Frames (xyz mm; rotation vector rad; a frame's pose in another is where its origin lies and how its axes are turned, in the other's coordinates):
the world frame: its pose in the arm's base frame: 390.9 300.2 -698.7 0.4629 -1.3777 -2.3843
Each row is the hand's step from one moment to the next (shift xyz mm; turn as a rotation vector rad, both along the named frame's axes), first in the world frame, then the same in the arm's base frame.
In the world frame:
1: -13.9 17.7 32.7 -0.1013 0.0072 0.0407
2: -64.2 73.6 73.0 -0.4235 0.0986 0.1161
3: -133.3 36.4 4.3 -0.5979 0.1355 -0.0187
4: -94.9 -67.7 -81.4 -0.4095 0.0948 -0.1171
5: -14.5 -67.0 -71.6 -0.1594 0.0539 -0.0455
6: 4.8 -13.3 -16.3 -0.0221 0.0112 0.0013
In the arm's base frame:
1: 0.2 22.9 32.5 0.0727 0.0733 0.0363
2: 34.4 50.0 105.7 0.3371 0.2331 0.1860
3: 121.1 46.3 47.9 0.5563 0.1920 0.1727
4: 111.2 12.5 -87.8 0.4275 0.0513 0.0706
5: 35.7 -16.6 -91.0 0.1687 0.0121 0.0424
6: 1.2 -8.3 -19.9 0.0205 0.0057 0.0127

